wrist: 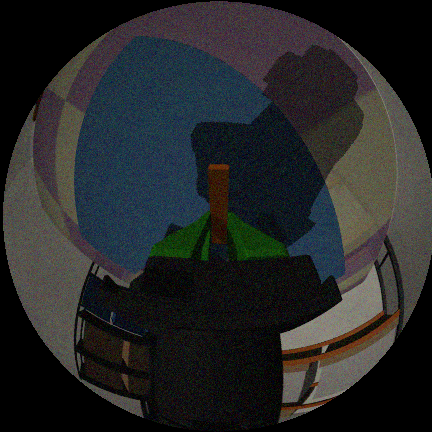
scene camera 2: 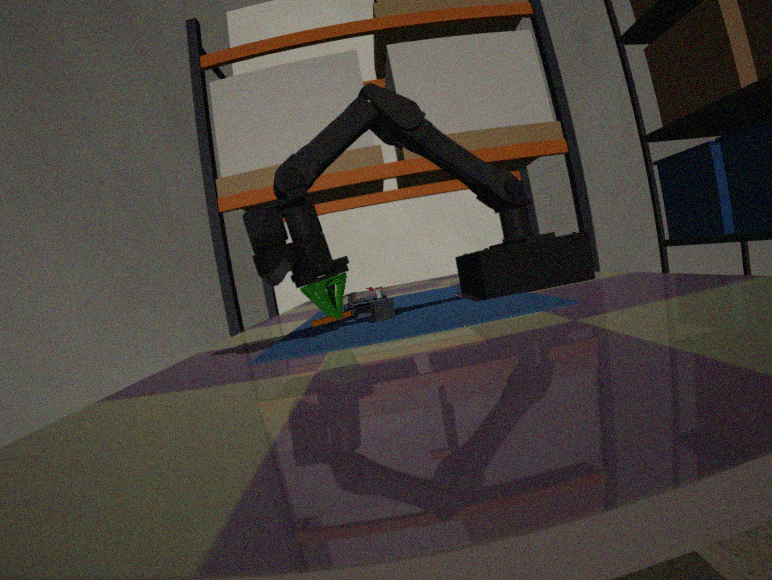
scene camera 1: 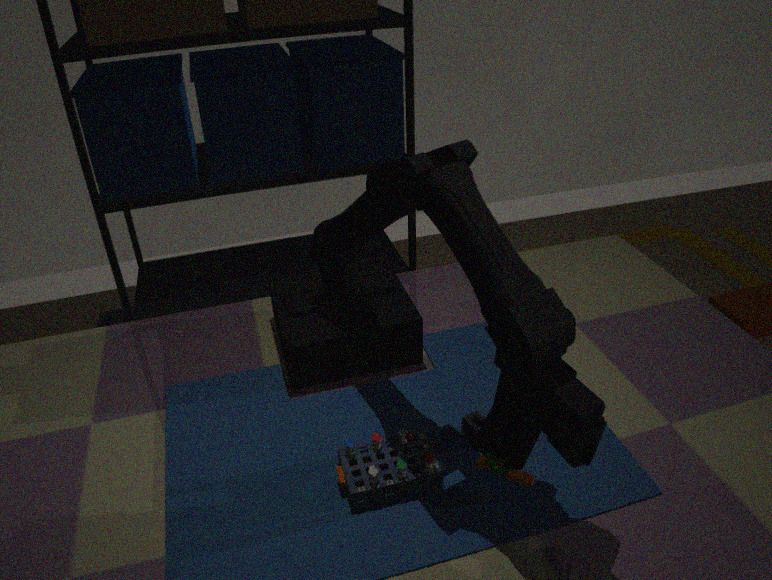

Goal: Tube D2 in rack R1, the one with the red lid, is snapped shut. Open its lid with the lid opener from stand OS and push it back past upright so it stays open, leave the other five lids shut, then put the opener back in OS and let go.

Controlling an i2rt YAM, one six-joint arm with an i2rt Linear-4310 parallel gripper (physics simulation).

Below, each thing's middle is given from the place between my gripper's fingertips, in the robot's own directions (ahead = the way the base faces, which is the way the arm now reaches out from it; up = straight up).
Labels:
Right now the orange lid opener (wrist: pixel 217 173) is 10 mm ahead of my hand.

